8 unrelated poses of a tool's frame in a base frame.
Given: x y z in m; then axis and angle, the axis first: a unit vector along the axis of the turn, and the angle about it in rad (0 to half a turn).
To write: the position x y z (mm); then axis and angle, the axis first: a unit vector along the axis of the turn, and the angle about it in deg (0 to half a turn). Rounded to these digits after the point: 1 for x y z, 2 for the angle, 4 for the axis.
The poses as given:
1: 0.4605 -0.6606 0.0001 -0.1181 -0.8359 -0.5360 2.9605
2: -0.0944 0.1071 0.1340 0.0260 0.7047 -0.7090 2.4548
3: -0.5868 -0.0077 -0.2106 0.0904 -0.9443 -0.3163 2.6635
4: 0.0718 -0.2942 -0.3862 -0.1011 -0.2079 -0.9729 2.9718
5: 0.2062 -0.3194 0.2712 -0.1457 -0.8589 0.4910 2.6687
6: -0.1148 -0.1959 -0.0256 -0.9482 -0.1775 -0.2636 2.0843
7: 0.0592 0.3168 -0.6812 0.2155 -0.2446 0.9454 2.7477
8: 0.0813 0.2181 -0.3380 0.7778 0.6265 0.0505 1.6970
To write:
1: 460.5 -660.6 0.1 -0.1181 -0.8359 -0.5360 169.62
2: -94.4 107.1 134.0 0.0260 0.7047 -0.7090 140.65
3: -586.8 -7.7 -210.6 0.0904 -0.9443 -0.3163 152.61
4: 71.8 -294.2 -386.2 -0.1011 -0.2079 -0.9729 170.27
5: 206.2 -319.4 271.2 -0.1457 -0.8589 0.4910 152.91
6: -114.8 -195.9 -25.6 -0.9482 -0.1775 -0.2636 119.42
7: 59.2 316.8 -681.2 0.2155 -0.2446 0.9454 157.43
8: 81.3 218.1 -338.0 0.7778 0.6265 0.0505 97.23
